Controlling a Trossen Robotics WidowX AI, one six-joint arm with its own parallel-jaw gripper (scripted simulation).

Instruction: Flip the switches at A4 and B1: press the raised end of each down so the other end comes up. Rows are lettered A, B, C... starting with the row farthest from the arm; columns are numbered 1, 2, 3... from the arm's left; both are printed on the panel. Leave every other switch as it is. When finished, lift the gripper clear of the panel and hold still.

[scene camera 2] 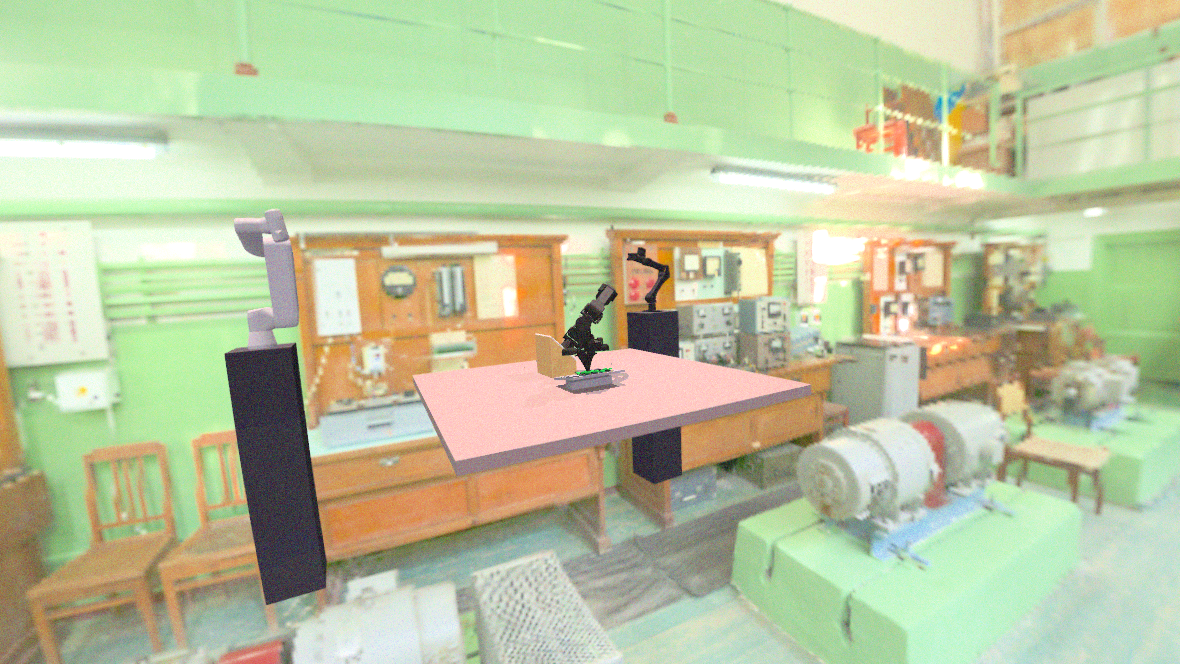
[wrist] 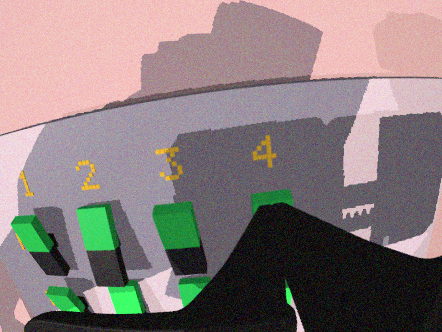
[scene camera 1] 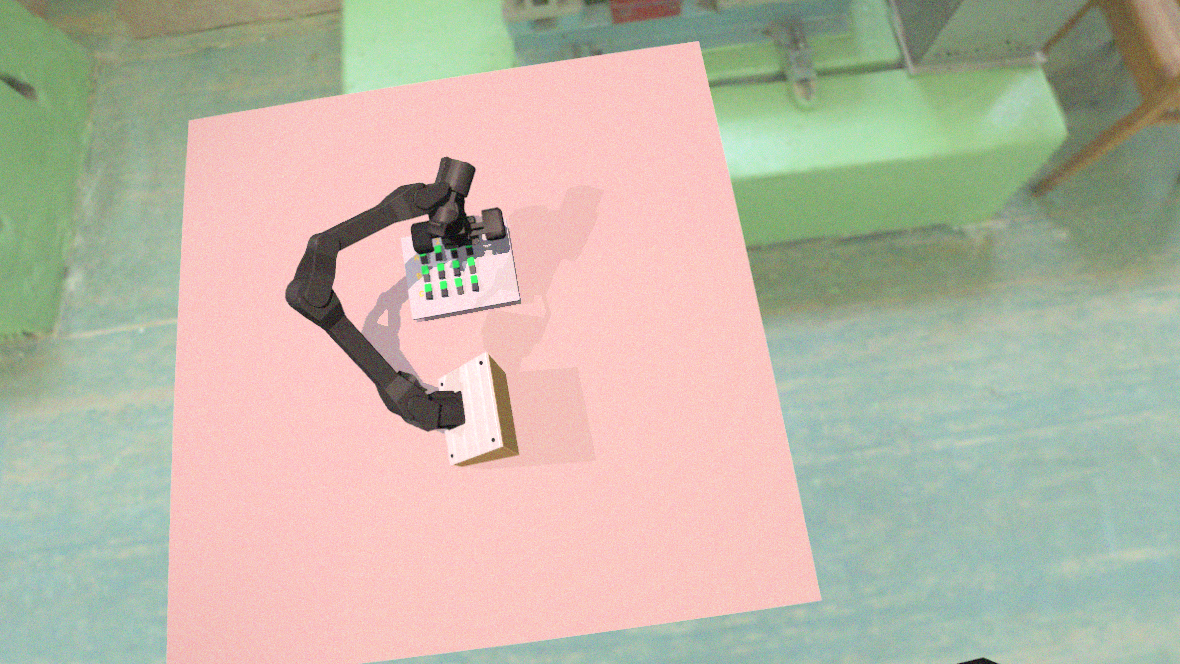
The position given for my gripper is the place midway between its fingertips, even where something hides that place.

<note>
My gripper [scene camera 1: 467, 242] is shut, holding nothing. Also in view: a switch [wrist: 33, 235], a switch [wrist: 96, 223] and a switch [wrist: 176, 223].
My gripper is seen too in scene camera 2 [scene camera 2: 588, 371] and in the wrist view [wrist: 271, 216].
</note>
